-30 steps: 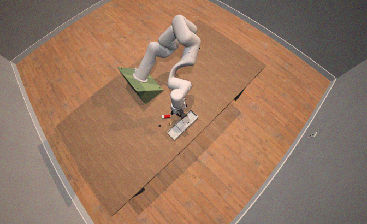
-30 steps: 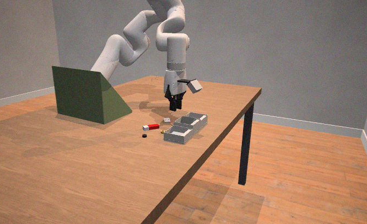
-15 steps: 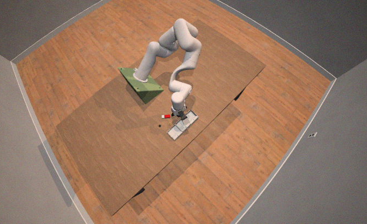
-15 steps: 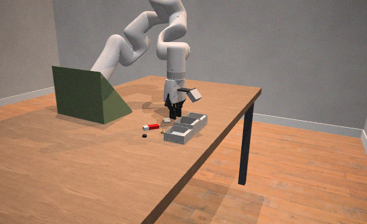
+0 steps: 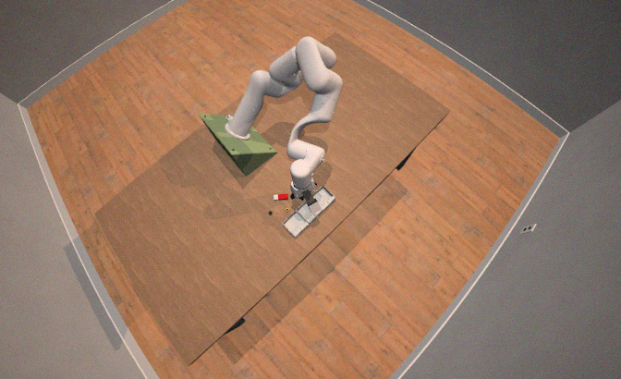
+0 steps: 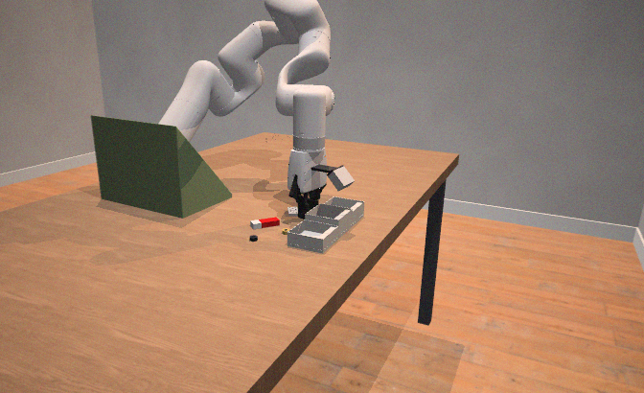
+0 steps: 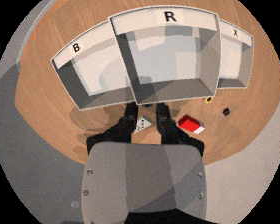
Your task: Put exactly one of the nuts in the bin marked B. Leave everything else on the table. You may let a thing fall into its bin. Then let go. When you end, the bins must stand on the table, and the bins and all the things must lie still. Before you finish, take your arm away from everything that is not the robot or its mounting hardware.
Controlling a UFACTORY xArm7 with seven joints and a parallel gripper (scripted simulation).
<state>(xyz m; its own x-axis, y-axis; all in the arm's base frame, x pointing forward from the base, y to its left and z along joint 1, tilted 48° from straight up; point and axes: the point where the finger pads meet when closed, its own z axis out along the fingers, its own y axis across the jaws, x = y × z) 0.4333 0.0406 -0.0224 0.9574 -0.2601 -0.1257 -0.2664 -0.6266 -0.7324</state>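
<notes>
Now: hand 50 mm past the white die, 30 mm to the right of it and 20 mm above it. Also, from my hand: yellow nut 10 mm behind, 100 mm to the right, 20 mm below.
</notes>
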